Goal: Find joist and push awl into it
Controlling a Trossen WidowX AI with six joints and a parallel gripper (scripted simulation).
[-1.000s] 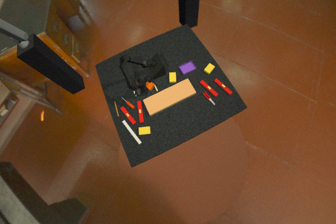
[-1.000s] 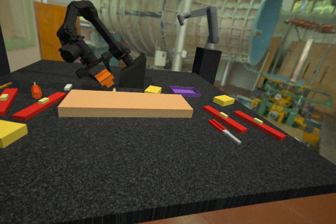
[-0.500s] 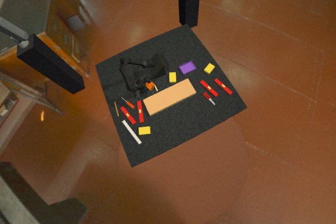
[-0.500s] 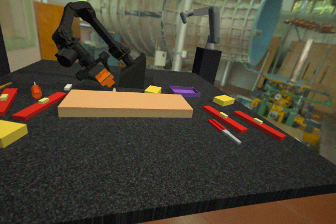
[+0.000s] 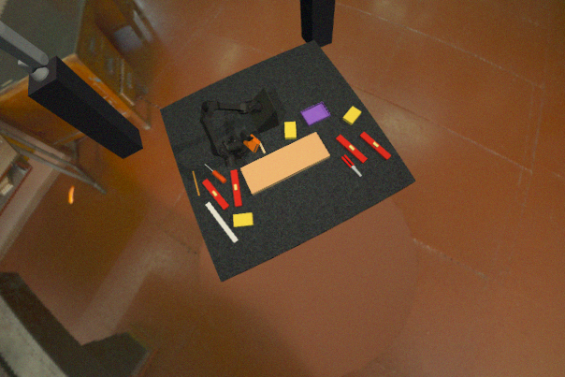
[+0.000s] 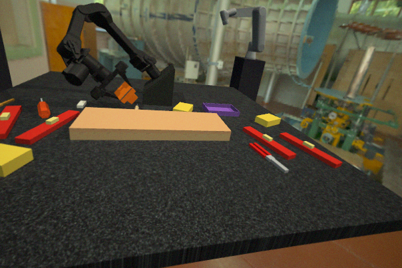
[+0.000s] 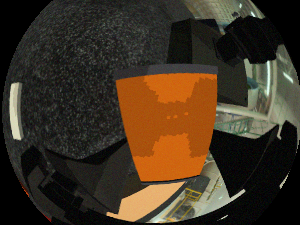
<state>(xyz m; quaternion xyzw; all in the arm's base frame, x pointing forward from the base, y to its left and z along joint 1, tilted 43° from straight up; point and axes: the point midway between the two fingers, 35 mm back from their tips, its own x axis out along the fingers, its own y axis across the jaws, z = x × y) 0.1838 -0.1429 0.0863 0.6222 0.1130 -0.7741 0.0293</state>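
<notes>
The awl is 5 cm to the left of my gripper tip and 6 cm below it. The rest, counted from my gripper tip: small white block 1 cm behind, 18 cm to the right, 7 cm below; pencil 6 cm ahead, 43 cm to the right, 7 cm below; orange stud finder 2 cm behind, 1 cm to the left, 2 cm below.
</notes>
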